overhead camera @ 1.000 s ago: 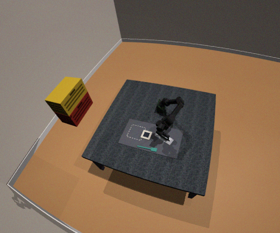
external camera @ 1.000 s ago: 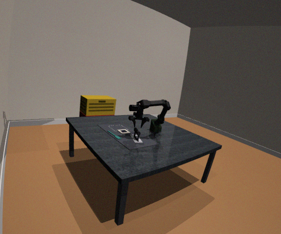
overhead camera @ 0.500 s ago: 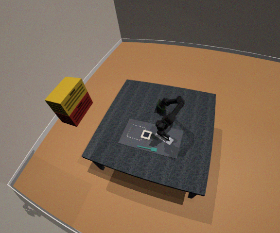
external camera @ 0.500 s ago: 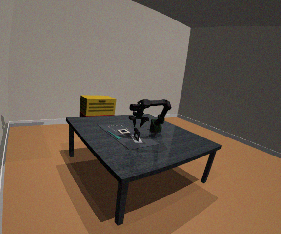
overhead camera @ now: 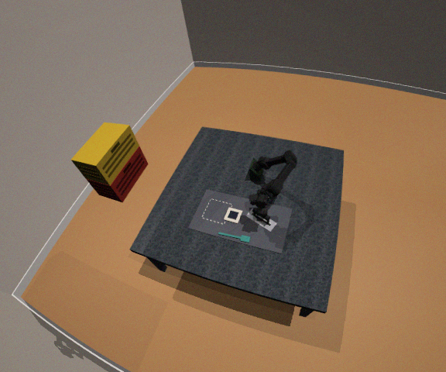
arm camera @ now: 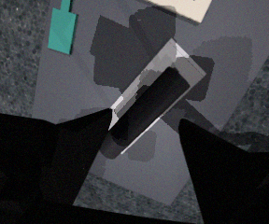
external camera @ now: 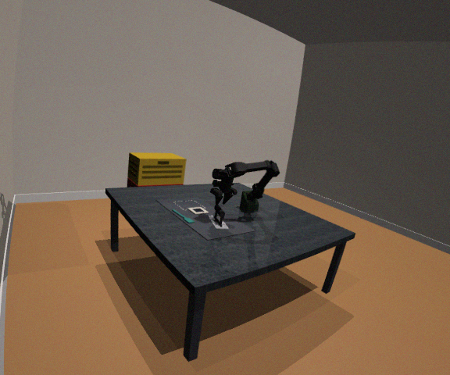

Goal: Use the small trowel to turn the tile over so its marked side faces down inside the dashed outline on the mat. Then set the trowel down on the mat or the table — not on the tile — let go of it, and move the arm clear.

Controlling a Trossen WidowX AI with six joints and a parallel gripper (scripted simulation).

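The grey mat lies 30 mm ahead of my gripper tip, 130 mm to the right of it and 120 mm below it. Also, from my gripper tip: tile 10 mm ahead, 180 mm to the right, 100 mm below; then teal trowel 170 mm ahead, 110 mm to the right, 100 mm below.
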